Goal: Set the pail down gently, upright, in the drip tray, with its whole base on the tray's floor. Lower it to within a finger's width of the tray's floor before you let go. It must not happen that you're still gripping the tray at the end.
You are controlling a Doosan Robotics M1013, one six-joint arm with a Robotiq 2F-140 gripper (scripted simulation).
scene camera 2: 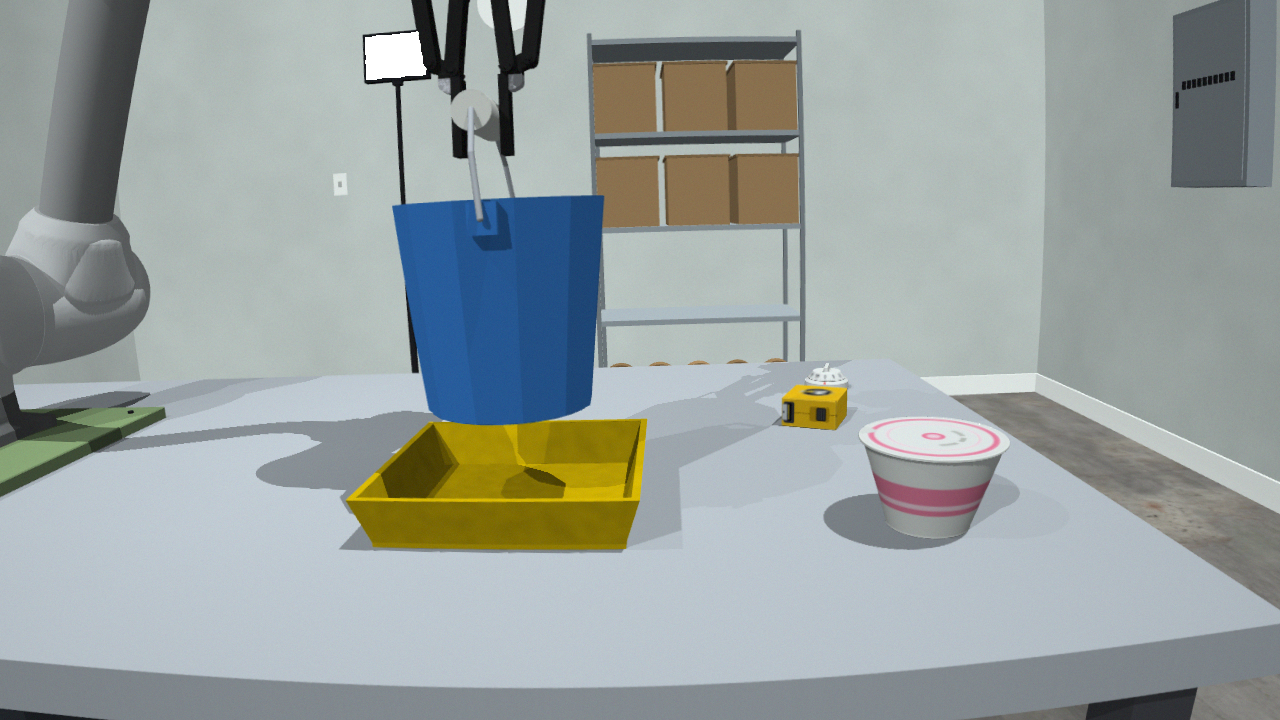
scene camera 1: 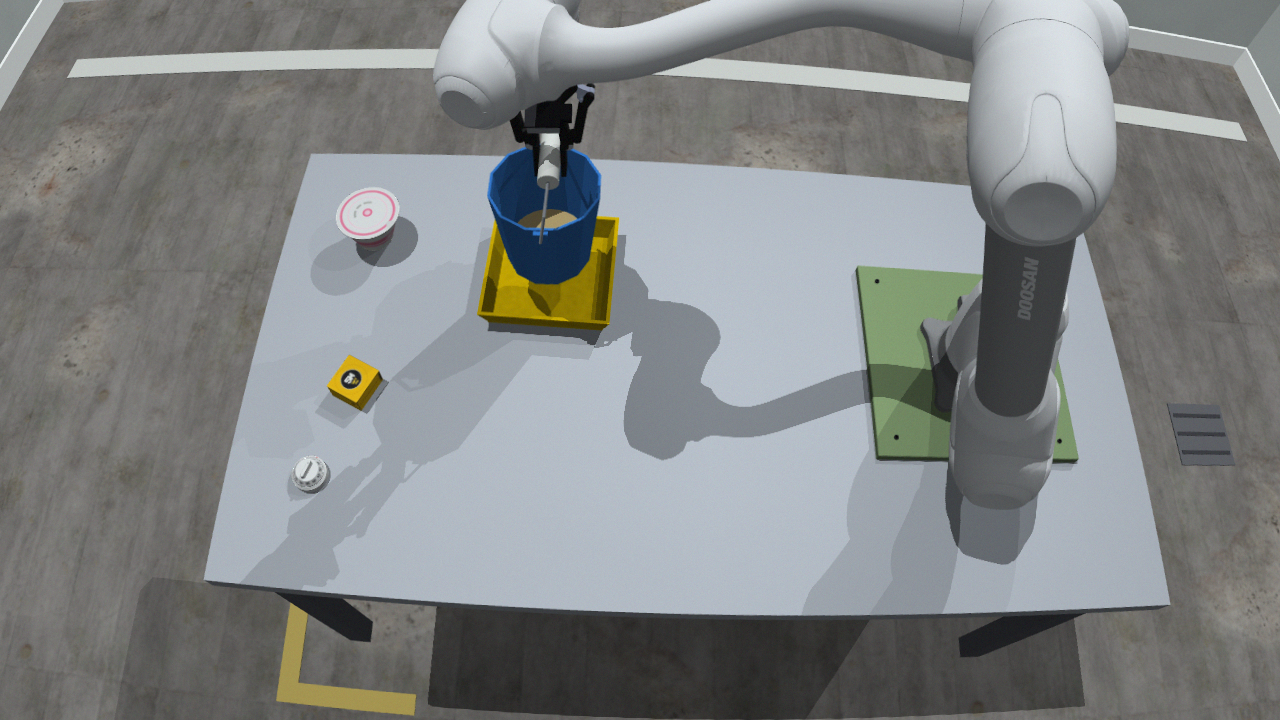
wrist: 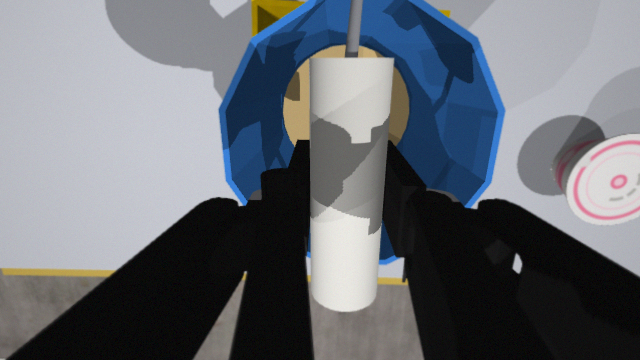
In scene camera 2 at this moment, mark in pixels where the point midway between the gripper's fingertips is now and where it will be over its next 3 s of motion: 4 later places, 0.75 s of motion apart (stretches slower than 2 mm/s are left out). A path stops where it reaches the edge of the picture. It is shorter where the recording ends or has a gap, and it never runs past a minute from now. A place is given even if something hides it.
My gripper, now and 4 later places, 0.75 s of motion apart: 484,156; 484,160; 485,178; 486,209; 488,239
